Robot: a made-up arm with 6 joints.
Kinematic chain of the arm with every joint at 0, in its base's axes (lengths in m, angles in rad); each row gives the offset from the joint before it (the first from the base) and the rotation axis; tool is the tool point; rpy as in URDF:
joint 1: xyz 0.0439 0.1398 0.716 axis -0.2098 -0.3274 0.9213
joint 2: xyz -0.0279 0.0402 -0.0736 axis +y
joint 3: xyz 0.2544 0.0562 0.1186 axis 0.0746 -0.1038 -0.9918
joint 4: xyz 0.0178 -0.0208 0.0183 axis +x
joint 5: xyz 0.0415 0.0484 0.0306 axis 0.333 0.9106 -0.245
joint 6: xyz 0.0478 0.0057 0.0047 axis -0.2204 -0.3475 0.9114
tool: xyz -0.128 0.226 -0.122 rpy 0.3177 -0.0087 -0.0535
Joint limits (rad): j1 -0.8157..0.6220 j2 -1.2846..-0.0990 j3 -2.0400..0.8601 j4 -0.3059..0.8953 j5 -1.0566..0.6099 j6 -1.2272..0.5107
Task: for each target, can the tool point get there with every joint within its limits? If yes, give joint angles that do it. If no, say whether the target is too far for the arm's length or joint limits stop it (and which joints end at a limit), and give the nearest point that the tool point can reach.
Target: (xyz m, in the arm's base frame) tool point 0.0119 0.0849 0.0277
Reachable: no: joint limits stop it (at a limit: joint 1, joint 2, joint 3, joint 4, joint 6) | nearest point -0.0783 0.1630 0.5211 | short by 0.508 m
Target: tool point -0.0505 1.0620 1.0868
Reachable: no: too far | nearest point 0.0333 0.6748 0.9644 | short by 0.415 m
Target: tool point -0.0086 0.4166 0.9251
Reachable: yes | joints -0.5004 -0.5238 -1.8001 0.6037 -0.5275 -0.9365
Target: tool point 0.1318 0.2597 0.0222
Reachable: no: joint limits stop it (at a limit: joint 1, joint 2, joint 4, joint 5) | nearest point 0.2102 0.1787 0.5111 | short by 0.502 m
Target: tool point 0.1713 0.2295 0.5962
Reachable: yes | joints -0.0860 -0.3292 -1.6576 -0.1592 -0.7725 0.2691
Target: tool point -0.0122 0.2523 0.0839
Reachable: no: joint limits stop it (at a limit: joint 1, joint 2, joint 3, joint 4, joint 6) | nearest point -0.0736 0.2177 0.5192 | short by 0.441 m
